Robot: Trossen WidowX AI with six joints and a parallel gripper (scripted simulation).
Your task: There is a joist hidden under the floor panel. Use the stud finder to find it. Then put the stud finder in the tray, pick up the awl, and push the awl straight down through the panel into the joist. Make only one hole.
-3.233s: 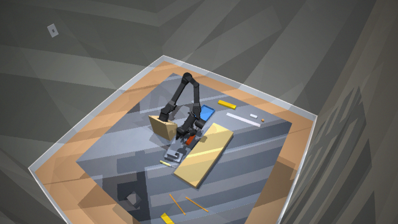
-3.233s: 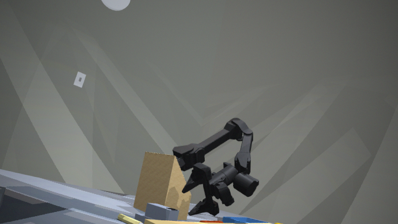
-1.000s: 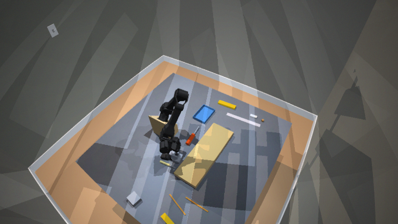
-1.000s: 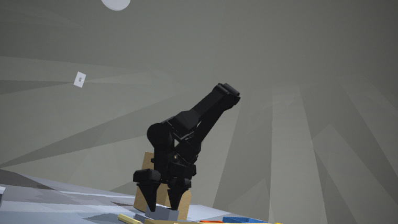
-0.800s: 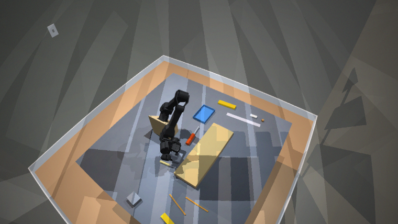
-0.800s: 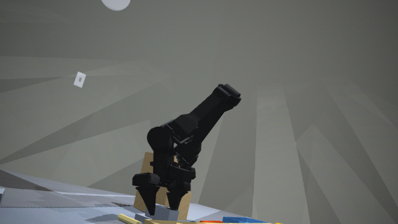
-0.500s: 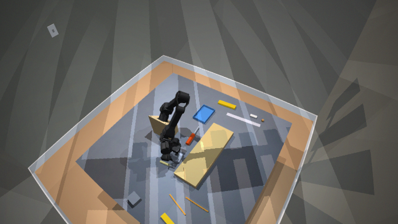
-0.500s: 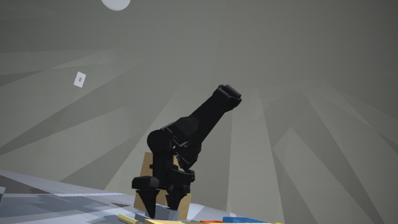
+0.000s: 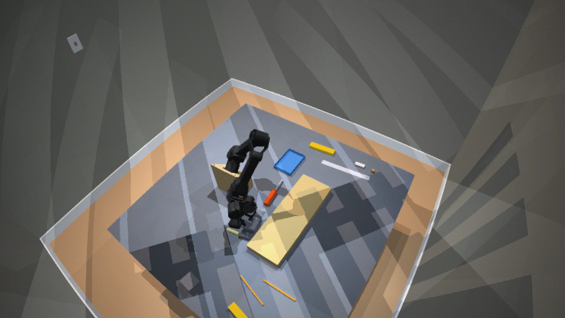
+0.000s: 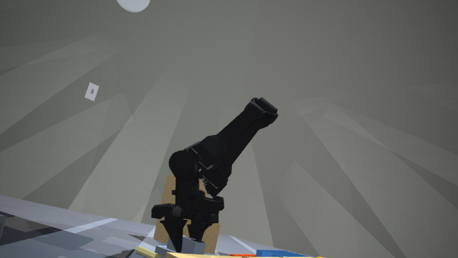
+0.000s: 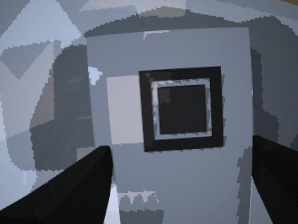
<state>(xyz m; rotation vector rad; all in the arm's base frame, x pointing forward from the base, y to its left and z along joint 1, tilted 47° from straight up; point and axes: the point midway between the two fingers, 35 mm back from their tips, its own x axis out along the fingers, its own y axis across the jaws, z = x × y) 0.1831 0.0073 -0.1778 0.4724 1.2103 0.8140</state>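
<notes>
Now: the awl 8 cm to the right of my gripper tip, 2 cm below it and 1 cm ahead of it. Also, from my gripper tip: grey block (42 cm to the right, 1 cm below, 1 cm ahead); blue tray (46 cm to the left, 8 cm behind, 1 cm below); grey stud finder (2 cm above).
</notes>
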